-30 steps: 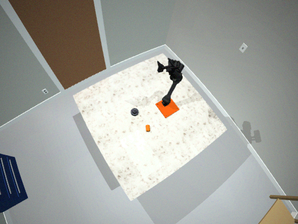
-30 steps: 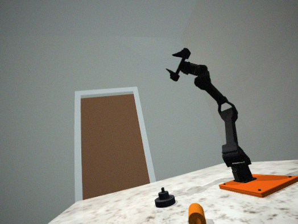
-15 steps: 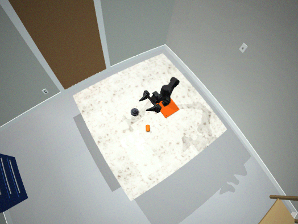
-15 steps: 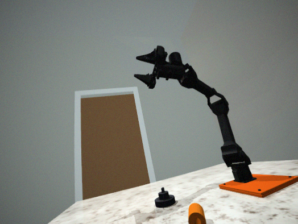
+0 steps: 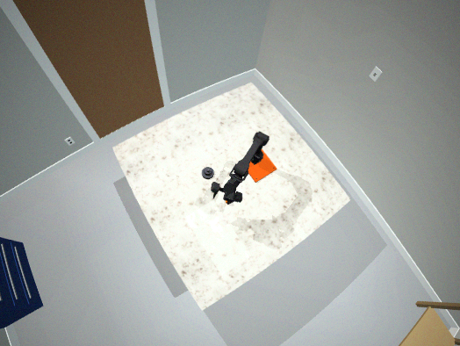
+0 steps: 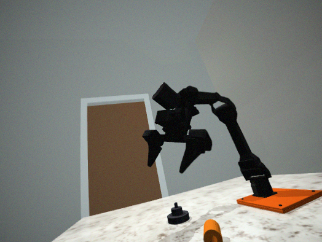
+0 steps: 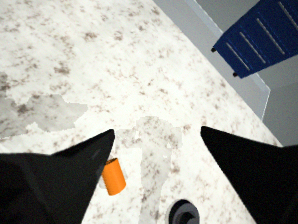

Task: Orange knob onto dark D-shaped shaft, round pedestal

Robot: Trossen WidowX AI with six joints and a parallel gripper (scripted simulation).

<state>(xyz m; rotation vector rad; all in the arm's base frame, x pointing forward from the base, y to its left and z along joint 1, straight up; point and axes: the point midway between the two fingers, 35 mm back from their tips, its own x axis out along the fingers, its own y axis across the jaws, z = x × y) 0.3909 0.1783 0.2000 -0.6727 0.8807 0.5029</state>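
My gripper tip is 90 mm past the orange knob, 30 mm to the left of it and 170 mm above it. Round my gripper tip: round pedestal: 70 mm behind, 260 mm to the right, 160 mm below.
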